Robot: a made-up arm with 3 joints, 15 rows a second.
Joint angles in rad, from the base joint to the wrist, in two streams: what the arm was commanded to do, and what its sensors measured. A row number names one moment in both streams.
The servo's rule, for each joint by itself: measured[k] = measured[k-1] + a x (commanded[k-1-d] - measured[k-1]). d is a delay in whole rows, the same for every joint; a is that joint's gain. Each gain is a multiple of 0.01, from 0.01 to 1. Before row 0 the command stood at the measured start. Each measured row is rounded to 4 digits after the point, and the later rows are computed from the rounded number. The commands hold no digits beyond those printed.
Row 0, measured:
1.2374, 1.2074, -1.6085
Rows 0 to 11, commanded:
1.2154, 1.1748, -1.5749
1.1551, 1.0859, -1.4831
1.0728, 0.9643, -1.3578
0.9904, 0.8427, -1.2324
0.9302, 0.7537, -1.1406
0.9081, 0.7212, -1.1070
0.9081, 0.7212, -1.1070
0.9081, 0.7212, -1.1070
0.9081, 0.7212, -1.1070
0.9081, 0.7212, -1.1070
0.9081, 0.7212, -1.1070
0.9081, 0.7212, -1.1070
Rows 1 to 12, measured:
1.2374, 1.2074, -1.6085
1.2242, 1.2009, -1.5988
1.1827, 1.1779, -1.5652
1.1168, 1.1352, -1.5051
1.0410, 1.0767, -1.4260
0.9745, 1.0121, -1.3432
0.9347, 0.9539, -1.2747
0.9187, 0.9074, -1.2261
0.9123, 0.8702, -1.1916
0.9098, 0.8404, -1.1671
0.9088, 0.8166, -1.1497
0.9084, 0.7975, -1.1373
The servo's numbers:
d 1
a 0.60 0.20 0.29

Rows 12 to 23, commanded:
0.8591, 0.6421, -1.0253
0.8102, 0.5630, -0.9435
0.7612, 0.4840, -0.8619
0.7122, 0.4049, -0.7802
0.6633, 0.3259, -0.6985
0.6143, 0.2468, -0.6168
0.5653, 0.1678, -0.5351
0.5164, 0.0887, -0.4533
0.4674, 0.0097, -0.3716
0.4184, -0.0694, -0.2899
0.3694, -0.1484, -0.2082
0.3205, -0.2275, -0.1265
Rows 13 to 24, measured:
0.9082, 0.7822, -1.1285
0.8787, 0.7542, -1.0986
0.8376, 0.7160, -1.0536
0.7918, 0.6696, -0.9980
0.7440, 0.6167, -0.9348
0.6956, 0.5585, -0.8663
0.6468, 0.4962, -0.7939
0.5979, 0.4305, -0.7188
0.5490, 0.3621, -0.6418
0.5000, 0.2916, -0.5634
0.4510, 0.2194, -0.4841
0.4020, 0.1458, -0.4041

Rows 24 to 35, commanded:
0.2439, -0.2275, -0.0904
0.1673, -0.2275, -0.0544
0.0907, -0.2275, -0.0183
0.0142, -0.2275, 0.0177
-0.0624, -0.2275, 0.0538
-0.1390, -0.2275, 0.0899
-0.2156, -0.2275, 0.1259
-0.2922, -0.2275, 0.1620
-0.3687, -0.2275, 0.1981
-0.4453, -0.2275, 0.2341
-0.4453, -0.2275, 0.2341
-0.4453, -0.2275, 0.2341
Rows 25 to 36, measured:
0.3531, 0.0711, -0.3236
0.2876, 0.0114, -0.2560
0.2154, -0.0364, -0.1975
0.1406, -0.0746, -0.1455
0.0648, -0.1052, -0.0982
-0.0115, -0.1297, -0.0541
-0.0880, -0.1493, -0.0123
-0.1646, -0.1649, 0.0278
-0.2412, -0.1774, 0.0667
-0.3177, -0.1874, 0.1048
-0.3943, -0.1954, 0.1423
-0.4249, -0.2018, 0.1689

